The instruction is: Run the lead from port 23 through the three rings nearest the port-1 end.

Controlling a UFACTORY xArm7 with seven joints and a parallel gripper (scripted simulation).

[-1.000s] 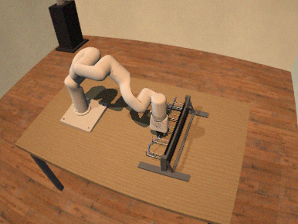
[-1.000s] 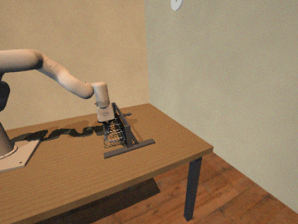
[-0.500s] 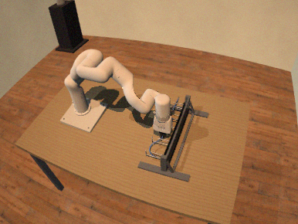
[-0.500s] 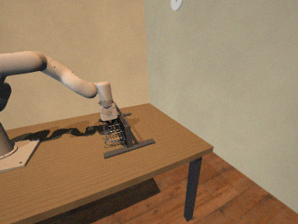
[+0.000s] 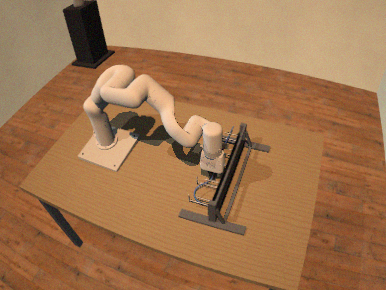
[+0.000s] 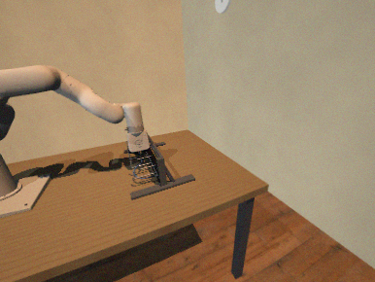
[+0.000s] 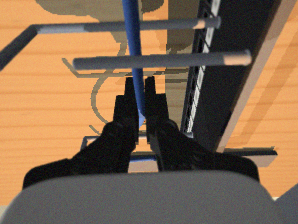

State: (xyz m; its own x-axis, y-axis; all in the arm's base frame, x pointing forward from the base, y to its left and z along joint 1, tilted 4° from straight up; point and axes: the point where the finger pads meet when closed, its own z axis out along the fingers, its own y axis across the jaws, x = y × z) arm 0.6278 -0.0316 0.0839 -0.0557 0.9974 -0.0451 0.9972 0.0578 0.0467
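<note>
Now: hand 60 mm short of the dark rack, 50 mm to the right of it and 10 mm above it.
</note>
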